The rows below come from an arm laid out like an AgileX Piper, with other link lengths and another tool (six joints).
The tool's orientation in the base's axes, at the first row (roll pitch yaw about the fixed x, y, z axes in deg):
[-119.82, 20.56, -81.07]
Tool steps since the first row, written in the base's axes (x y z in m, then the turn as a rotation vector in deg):
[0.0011, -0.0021, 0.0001, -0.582, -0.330, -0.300]
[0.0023, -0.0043, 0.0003, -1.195, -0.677, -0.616]
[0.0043, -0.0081, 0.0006, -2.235, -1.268, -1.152]
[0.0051, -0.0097, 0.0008, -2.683, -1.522, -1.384]
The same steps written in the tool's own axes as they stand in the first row. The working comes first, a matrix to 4 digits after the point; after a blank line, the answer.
The tool's axes in the first row as the columns of a matrix, in the base's axes (used below as rounded here):
[0.1453, -0.5385, 0.8300]
[-0.9250, 0.2238, 0.3072]
[-0.3512, -0.8123, -0.4656]

[0.0021, -0.0011, 0.0002, 0.326, 0.483, -0.445]
[0.0042, -0.0024, 0.0004, 0.669, 0.992, -0.913]
[0.0079, -0.0046, 0.0008, 1.253, 1.856, -1.708]
[0.0094, -0.0056, 0.0009, 1.504, 2.228, -2.050]

